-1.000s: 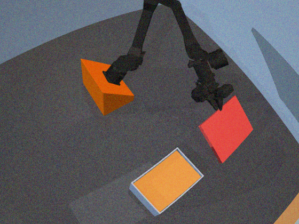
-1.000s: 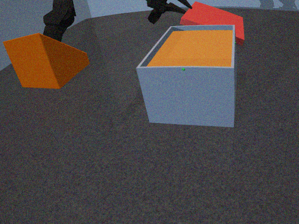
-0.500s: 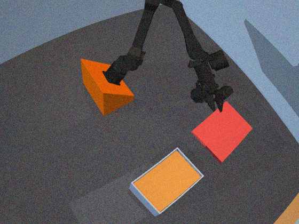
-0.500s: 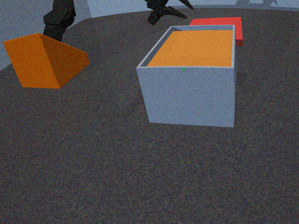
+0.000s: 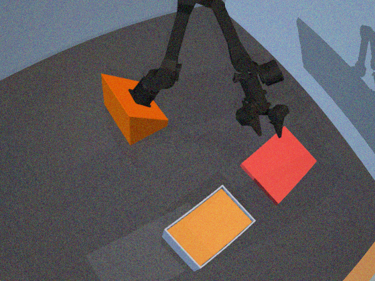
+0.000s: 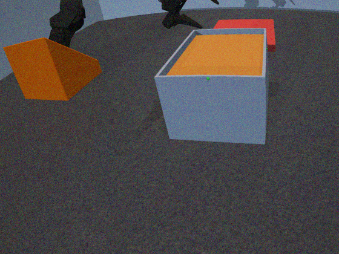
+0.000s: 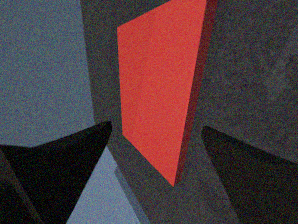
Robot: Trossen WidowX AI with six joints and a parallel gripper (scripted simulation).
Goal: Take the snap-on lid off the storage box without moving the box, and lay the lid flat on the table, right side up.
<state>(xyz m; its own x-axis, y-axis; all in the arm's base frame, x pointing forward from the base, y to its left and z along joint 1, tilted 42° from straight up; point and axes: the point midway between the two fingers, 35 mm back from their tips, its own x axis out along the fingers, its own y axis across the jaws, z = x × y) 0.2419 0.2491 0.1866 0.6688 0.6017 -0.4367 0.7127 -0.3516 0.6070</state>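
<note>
The red lid is 80 mm ahead of my gripper tip, 20 mm to the left of it and 50 mm below it. The rest, counted from my gripper tip: pale blue storage box 160 mm ahead, 320 mm to the right, 10 mm below.
</note>
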